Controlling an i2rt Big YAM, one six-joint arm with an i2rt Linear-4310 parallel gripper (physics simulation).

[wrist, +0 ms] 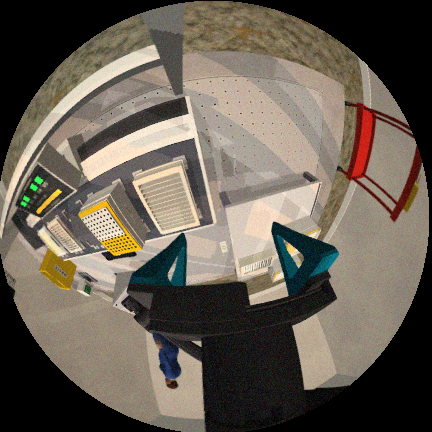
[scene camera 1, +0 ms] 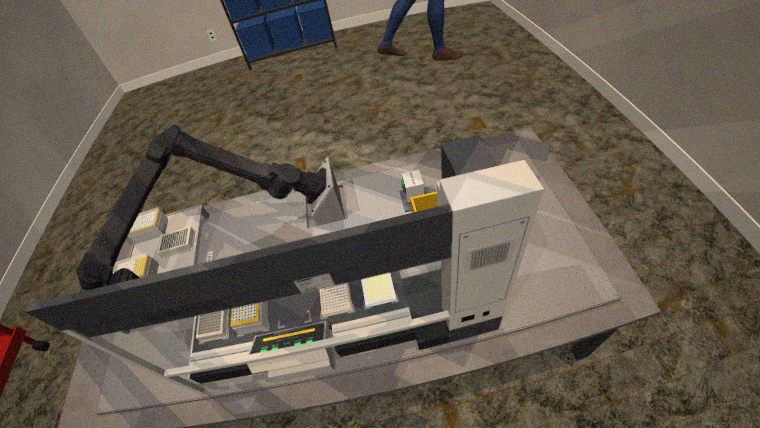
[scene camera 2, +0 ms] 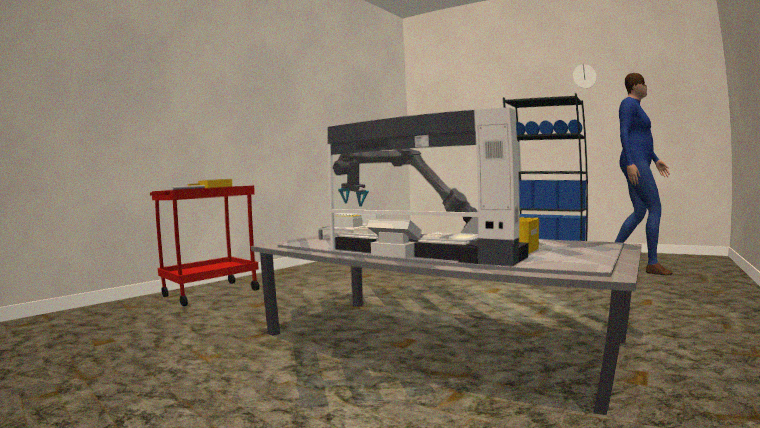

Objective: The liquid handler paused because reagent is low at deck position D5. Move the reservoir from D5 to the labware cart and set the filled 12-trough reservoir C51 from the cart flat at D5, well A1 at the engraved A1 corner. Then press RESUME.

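Frame: origin at the arm's base, x ahead, y left, z up, level; millimetres.
Seen in the pictures: gripper, fingertip midpoint: [wrist: 229,231] [scene camera 2: 353,204]; arm's base, link origin: [wrist: 133,298] [scene camera 1: 318,186] [scene camera 2: 475,219].
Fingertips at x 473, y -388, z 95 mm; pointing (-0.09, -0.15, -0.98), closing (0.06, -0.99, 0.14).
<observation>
Pixels of each thing's top centre, then the offset from my fingertips to it. "spot": a spot on its surface instead. Level surfaces: height alone.
- pale trough reservoir, top centre: [wrist: 168,205] [scene camera 1: 210,315] [scene camera 2: 369,227] 27 mm back, 76 mm left, 105 mm down
- second trough reservoir, top centre: [wrist: 257,266] [scene camera 1: 173,239] 335 mm back, 150 mm right, 103 mm down
- white labware cart top, surface height: 134 mm down
- dark overhead beam, surface spot: [scene camera 1: 265,265] spot: 122 mm ahead, 464 mm left, 342 mm up
- white tower, top centre: [scene camera 1: 490,184] [scene camera 2: 494,109] 47 mm ahead, 809 mm left, 364 mm up
A pale trough reservoir [scene camera 1: 211,325] [wrist: 167,200] sits in the end deck position beside the yellow-topped tip rack; its slot label is not readable. A second trough reservoir [scene camera 1: 177,240] [wrist: 256,266] lies on the white labware cart top [scene camera 1: 187,219] [wrist: 250,215], near tip boxes; no C51 marking is legible. My gripper [scene camera 2: 354,204] [wrist: 229,231] is open and empty, pointing down high above the labware, with its teal fingers wide apart. The machine's beam hides the fingers in scene camera 1. The control panel [scene camera 1: 288,336] [wrist: 48,198] shows a yellow bar and green buttons.
The dark overhead beam [scene camera 1: 265,265] [scene camera 2: 401,130] spans the deck from the white tower [scene camera 1: 494,265] [scene camera 2: 494,186]. The yellow-topped tip rack [scene camera 1: 245,314] [wrist: 111,227] stands beside the deck reservoir. A red trolley [scene camera 2: 204,271] [wrist: 364,142] stands beyond the table. A person [scene camera 2: 635,138] is behind.
</observation>
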